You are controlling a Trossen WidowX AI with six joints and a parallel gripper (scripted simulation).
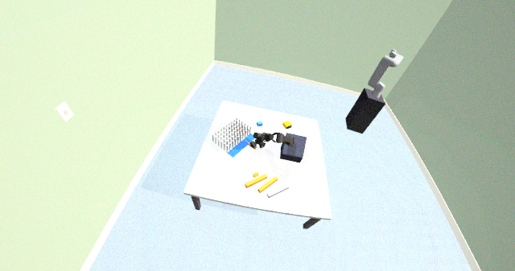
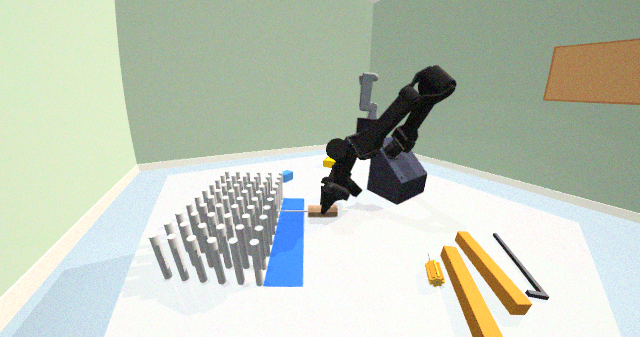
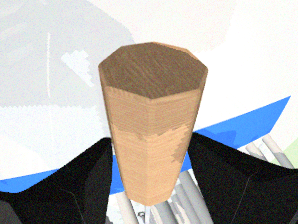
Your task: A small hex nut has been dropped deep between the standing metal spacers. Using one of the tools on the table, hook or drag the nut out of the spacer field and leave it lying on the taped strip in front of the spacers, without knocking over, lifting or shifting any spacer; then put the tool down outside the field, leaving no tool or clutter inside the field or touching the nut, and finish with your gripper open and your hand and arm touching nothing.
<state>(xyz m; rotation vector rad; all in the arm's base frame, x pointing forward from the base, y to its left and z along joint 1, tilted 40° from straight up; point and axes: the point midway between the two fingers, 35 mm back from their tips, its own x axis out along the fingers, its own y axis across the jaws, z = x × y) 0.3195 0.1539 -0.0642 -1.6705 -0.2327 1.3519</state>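
Right now the blue taped strip is 10 cm ahead of my gripper tip and 4 cm below it. The rest, counted from my gripper tip: yellow brush-like tool (13 cm behind, 30 cm to the left, 2 cm below); then hex nut (23 cm ahead, 9 cm to the right, 3 cm below); then blue block (1 cm ahead, 36 cm to the right, 2 cm below).
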